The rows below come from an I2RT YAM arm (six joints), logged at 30 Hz.
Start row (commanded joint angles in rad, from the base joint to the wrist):
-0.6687 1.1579 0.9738 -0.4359 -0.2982 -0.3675
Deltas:
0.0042 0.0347 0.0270 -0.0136 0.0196 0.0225
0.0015 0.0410 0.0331 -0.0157 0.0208 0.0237
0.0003 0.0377 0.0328 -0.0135 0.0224 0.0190
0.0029 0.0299 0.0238 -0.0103 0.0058 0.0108
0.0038 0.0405 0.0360 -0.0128 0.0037 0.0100
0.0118 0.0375 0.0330 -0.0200 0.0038 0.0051
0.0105 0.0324 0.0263 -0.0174 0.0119 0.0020
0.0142 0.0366 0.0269 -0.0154 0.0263 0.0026
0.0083 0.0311 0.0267 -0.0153 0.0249 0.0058
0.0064 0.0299 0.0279 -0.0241 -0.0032 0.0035
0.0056 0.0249 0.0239 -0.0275 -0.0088 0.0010
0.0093 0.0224 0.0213 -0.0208 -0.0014 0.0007
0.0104 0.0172 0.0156 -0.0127 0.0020 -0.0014
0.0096 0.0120 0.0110 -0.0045 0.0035 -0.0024
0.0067 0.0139 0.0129 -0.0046 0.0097 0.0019
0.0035 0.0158 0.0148 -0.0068 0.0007 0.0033
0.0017 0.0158 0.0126 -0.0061 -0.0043 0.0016
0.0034 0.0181 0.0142 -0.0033 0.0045 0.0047
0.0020 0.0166 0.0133 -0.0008 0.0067 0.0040
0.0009 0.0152 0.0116 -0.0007 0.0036 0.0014
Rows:
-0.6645 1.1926 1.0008 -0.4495 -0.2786 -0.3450
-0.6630 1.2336 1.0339 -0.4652 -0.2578 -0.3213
-0.6627 1.2713 1.0667 -0.4787 -0.2354 -0.3023
-0.6598 1.3012 1.0905 -0.4890 -0.2296 -0.2915
-0.6560 1.3417 1.1265 -0.5018 -0.2259 -0.2815
-0.6442 1.3792 1.1595 -0.5218 -0.2221 -0.2764
-0.6337 1.4116 1.1858 -0.5392 -0.2102 -0.2744
-0.6195 1.4482 1.2127 -0.5546 -0.1839 -0.2718
-0.6112 1.4793 1.2394 -0.5699 -0.1590 -0.2660
-0.6048 1.5092 1.2673 -0.5940 -0.1622 -0.2625
-0.5992 1.5341 1.2912 -0.6215 -0.1710 -0.2615
-0.5899 1.5565 1.3125 -0.6423 -0.1724 -0.2608
-0.5795 1.5737 1.3281 -0.6550 -0.1704 -0.2622
-0.5699 1.5857 1.3391 -0.6595 -0.1669 -0.2646
-0.5632 1.5996 1.3520 -0.6641 -0.1572 -0.2627
-0.5597 1.6154 1.3668 -0.6709 -0.1565 -0.2594
-0.5580 1.6312 1.3794 -0.6770 -0.1608 -0.2578
-0.5546 1.6493 1.3936 -0.6803 -0.1563 -0.2531
-0.5526 1.6659 1.4069 -0.6811 -0.1496 -0.2491
-0.5517 1.6811 1.4185 -0.6818 -0.1460 -0.2477

